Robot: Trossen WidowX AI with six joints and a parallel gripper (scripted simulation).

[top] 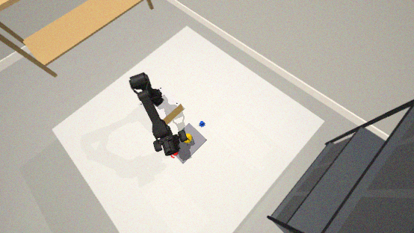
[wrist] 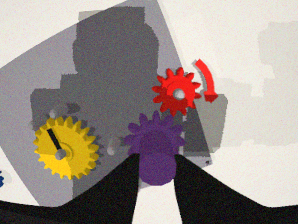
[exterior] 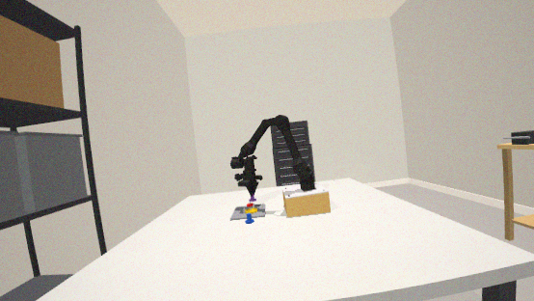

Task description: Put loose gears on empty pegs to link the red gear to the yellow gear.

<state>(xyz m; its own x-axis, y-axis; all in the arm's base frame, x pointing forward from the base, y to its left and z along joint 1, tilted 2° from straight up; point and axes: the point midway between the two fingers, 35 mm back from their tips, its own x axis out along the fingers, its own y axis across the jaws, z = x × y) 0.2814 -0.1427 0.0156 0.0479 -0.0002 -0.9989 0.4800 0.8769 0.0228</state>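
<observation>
Now: gripper tip 5 cm above the red gear, 3 cm to the left of it and 2 cm short of it. Round my gripper tip: purple gear 1 cm below; yellow gear 9 cm to the left, 5 cm below, 2 cm ahead; red arrow 6 cm to the right, 6 cm below, 1 cm ahead.
</observation>
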